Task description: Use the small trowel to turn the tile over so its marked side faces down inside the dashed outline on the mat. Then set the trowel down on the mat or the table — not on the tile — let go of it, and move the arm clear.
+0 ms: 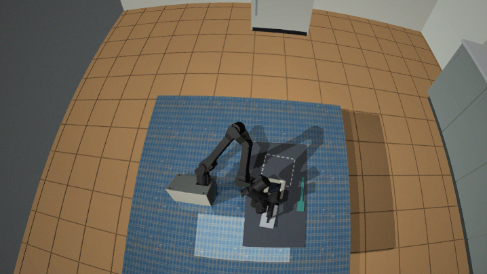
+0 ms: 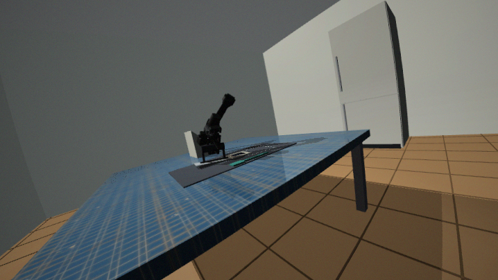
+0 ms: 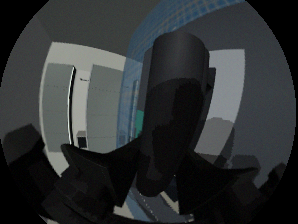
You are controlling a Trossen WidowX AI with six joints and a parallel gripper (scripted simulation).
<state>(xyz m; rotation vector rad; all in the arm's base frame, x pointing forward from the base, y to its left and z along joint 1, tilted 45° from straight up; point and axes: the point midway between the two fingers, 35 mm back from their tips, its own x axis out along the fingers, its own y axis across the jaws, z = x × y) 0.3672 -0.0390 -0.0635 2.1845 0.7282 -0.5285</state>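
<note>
My gripper tip is now 15 cm short of the teal trowel, 7 cm to the right of it and 5 cm above it. Round my gripper tip: white tile: 1 cm behind, 12 cm to the left, 5 cm below.
</note>
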